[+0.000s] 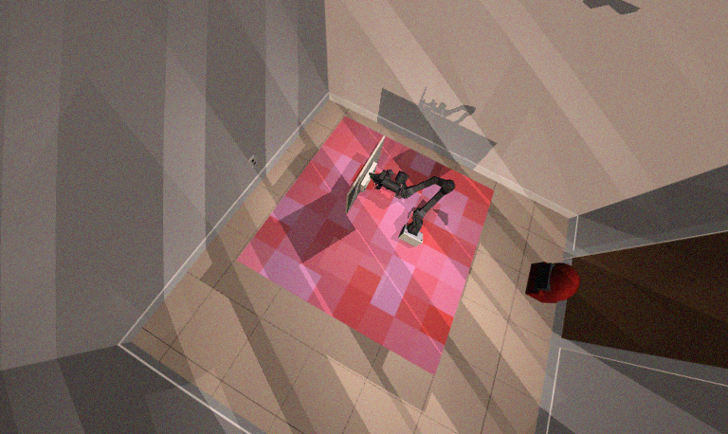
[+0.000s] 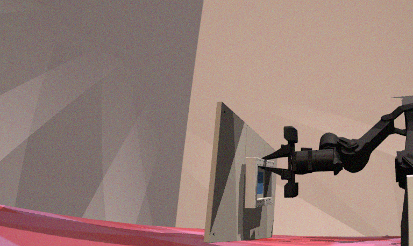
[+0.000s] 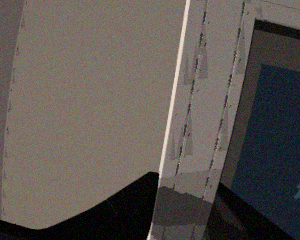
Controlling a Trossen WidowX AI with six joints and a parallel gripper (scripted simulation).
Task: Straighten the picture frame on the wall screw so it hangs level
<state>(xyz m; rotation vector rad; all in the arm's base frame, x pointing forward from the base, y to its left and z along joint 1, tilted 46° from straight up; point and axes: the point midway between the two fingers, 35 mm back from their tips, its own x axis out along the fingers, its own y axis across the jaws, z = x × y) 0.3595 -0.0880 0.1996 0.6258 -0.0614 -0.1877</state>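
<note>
My gripper tip is 10 mm short of the picture frame, 10 mm to the left of it and 50 mm above it. The rest, counted from my gripper tip: wall panel 20 mm ahead, 10 mm to the right, 60 mm below.
</note>
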